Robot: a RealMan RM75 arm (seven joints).
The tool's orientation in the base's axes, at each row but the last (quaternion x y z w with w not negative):
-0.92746 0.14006 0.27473 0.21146
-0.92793 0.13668 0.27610 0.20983
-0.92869 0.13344 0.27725 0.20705
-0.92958 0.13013 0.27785 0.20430
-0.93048 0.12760 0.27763 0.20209
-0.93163 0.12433 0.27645 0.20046
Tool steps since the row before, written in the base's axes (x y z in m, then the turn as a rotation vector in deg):
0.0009 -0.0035 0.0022 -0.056 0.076 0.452
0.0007 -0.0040 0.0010 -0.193 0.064 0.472
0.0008 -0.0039 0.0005 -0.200 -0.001 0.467
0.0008 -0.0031 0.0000 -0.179 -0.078 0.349
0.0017 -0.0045 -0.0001 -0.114 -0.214 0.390
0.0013 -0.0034 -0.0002 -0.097 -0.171 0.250
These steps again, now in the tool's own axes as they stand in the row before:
0.0000 0.0020 -0.0037 -0.313 -0.188 -0.282
0.0005 0.0029 -0.0029 -0.434 -0.133 -0.241
0.0009 0.0030 -0.0025 -0.428 -0.072 -0.264
0.0010 0.0025 -0.0018 -0.334 0.025 -0.218
0.0020 0.0034 -0.0027 -0.288 0.110 -0.341
0.0016 0.0026 -0.0020 -0.200 0.109 -0.222

